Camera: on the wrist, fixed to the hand. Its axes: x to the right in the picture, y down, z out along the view.
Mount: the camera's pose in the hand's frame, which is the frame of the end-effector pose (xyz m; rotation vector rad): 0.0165 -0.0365 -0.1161 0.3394 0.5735 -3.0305
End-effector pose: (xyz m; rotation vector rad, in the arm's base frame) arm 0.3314 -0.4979 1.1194 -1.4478 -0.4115 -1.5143
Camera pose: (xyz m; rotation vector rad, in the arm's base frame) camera 0.2382 -0.5779 1.1200 -0.7757 1.3588 1.3881
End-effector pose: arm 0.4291 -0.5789 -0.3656 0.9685 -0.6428 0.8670
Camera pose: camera 0.4790 -0.4801 -0.4187 0.7669 1.5340 -1.5357
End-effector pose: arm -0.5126 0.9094 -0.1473 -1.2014 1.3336 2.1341
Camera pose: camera -0.4429 0.8256 -0.2039 -1.3105 -0.6469 -0.6391
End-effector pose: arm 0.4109 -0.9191 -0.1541 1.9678 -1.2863 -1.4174
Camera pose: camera 0.5319 -0.9366 -0.1423 -1.4068 -1.6046 0.0536
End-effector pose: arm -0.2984 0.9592 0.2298 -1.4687 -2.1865 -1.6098
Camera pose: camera -0.3861 0.8810 0.2655 -2.0484 1.3893 0.1237
